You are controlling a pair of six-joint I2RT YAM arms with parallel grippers.
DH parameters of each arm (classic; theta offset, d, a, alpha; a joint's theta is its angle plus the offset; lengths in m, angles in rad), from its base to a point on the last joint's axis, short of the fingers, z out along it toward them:
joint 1: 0 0.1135 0.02 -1.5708
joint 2: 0 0 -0.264 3.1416
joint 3: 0.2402 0 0.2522 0
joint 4: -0.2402 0 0.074 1.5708
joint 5: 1.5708 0 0 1.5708
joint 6: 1.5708 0.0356 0 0
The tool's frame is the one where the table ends.
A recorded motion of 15 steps. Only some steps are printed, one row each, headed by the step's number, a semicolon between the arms.
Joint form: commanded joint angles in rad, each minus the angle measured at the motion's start. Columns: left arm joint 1, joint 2, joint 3, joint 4, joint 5, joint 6; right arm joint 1, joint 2, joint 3, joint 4, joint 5, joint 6.
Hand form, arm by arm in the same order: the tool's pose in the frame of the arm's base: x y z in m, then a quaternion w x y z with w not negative. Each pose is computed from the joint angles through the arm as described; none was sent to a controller.
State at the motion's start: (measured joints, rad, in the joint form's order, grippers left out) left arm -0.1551 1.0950 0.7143 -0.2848 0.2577 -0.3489; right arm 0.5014 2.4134 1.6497 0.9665 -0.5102 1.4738
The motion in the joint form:
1: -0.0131 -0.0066 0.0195 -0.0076 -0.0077 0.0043; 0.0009 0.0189 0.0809 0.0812 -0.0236 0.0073
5: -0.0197 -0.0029 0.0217 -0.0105 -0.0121 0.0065; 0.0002 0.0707 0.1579 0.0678 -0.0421 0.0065
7: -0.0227 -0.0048 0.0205 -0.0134 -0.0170 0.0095; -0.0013 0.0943 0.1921 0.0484 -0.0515 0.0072
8: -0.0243 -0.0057 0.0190 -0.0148 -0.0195 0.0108; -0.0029 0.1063 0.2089 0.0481 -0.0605 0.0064
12: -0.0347 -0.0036 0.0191 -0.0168 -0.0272 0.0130; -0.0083 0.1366 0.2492 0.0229 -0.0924 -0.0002
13: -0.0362 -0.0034 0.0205 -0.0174 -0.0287 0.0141; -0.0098 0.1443 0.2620 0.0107 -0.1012 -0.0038
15: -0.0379 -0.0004 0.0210 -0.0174 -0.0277 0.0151; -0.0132 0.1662 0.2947 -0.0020 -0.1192 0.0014
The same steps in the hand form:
1: 0.2299 -0.0480 0.2532 0.39941 -0.02289 0.88966 -0.22010; 0.4686 0.2781 0.2086 0.30507 0.07018 0.59084 0.74358
5: 0.2301 -0.0494 0.2529 0.39762 -0.02028 0.89086 -0.21873; 0.4779 0.2834 0.2048 0.30312 0.06004 0.58934 0.74645
7: 0.2295 -0.0499 0.2526 0.39735 -0.01887 0.89157 -0.21647; 0.4826 0.2853 0.2013 0.29852 0.05932 0.59310 0.74538
8: 0.2291 -0.0501 0.2521 0.39679 -0.01827 0.89212 -0.21529; 0.4847 0.2857 0.2002 0.29789 0.05494 0.59272 0.74627
12: 0.2288 -0.0522 0.2515 0.39524 -0.01464 0.89335 -0.21329; 0.4906 0.2866 0.1943 0.28915 0.04623 0.60096 0.74371
13: 0.2289 -0.0526 0.2519 0.39567 -0.01377 0.89330 -0.21279; 0.4924 0.2869 0.1930 0.28661 0.04406 0.60409 0.74229
15: 0.2292 -0.0531 0.2514 0.39436 -0.01251 0.89381 -0.21312; 0.4966 0.2875 0.1904 0.28007 0.04026 0.60636 0.74315

